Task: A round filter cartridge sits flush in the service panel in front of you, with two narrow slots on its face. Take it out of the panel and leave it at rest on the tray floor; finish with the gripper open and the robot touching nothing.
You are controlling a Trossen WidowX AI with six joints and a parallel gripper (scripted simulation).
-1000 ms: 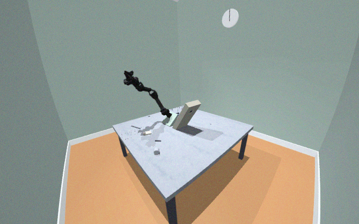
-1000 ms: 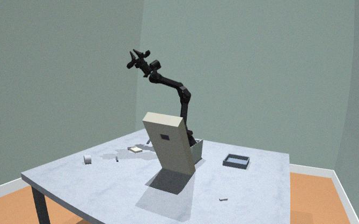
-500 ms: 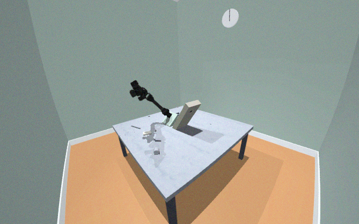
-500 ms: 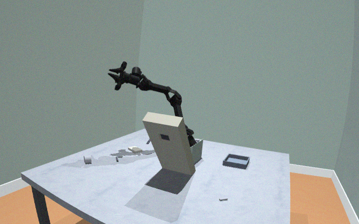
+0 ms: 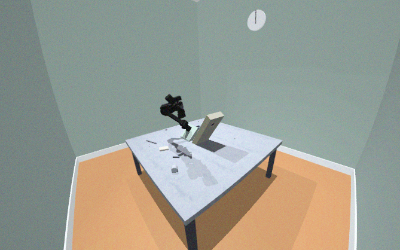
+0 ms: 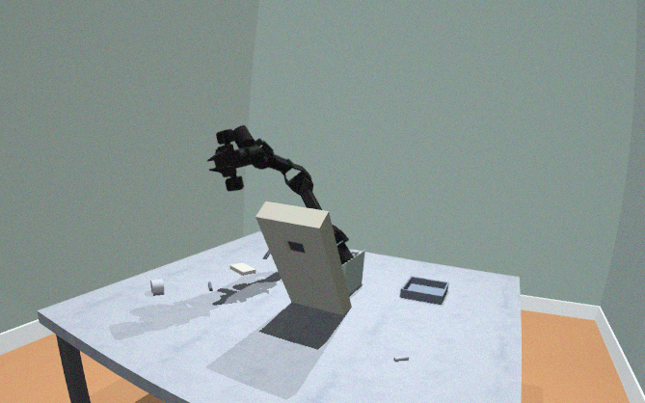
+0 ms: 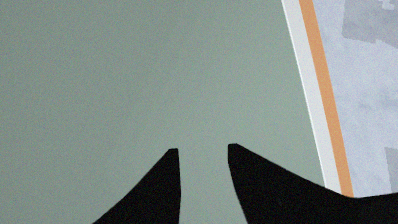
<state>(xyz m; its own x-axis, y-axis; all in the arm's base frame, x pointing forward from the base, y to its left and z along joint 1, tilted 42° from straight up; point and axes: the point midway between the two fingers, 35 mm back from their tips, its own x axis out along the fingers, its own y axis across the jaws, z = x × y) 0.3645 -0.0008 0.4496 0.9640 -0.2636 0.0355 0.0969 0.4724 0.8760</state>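
Now: the round filter cartridge 310 mm to the left of my gripper tip, 160 mm below it and 20 mm behind it. Also, from my gripper tip: beige block: 420 mm below, 300 mm behind, 70 mm to the right; then pale peg: 640 mm to the left, 420 mm below, 40 mm ahead; then grey tray: 590 mm to the left, 460 mm behind, 420 mm below.
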